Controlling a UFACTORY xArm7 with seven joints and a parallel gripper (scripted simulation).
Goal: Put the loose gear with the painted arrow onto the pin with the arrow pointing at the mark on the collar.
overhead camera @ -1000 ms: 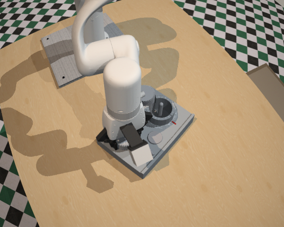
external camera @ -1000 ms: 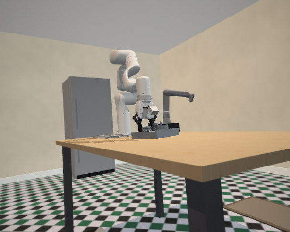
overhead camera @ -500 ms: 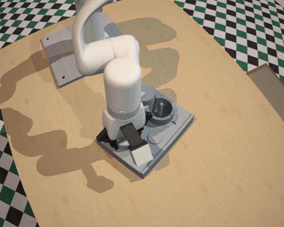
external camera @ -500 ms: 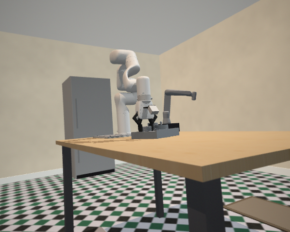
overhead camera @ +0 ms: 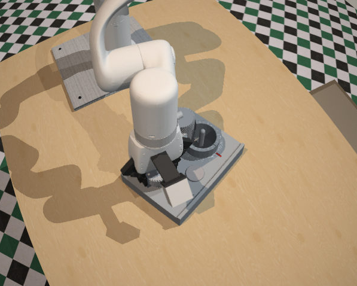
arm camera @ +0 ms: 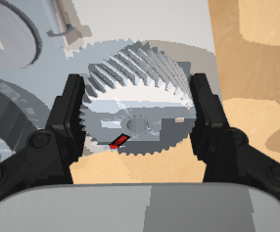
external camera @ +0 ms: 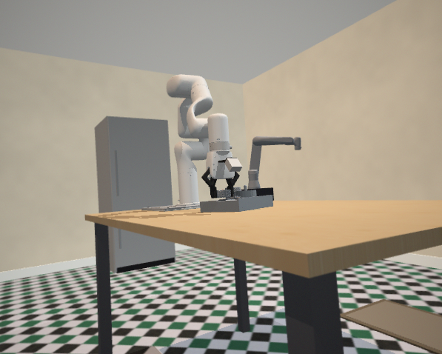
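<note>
Now: the bolt 50 mm ahead of my hand, 40 mm to the left of it and 20 mm below it. The rest, counted from my hand: gear (right at my hand).
</note>
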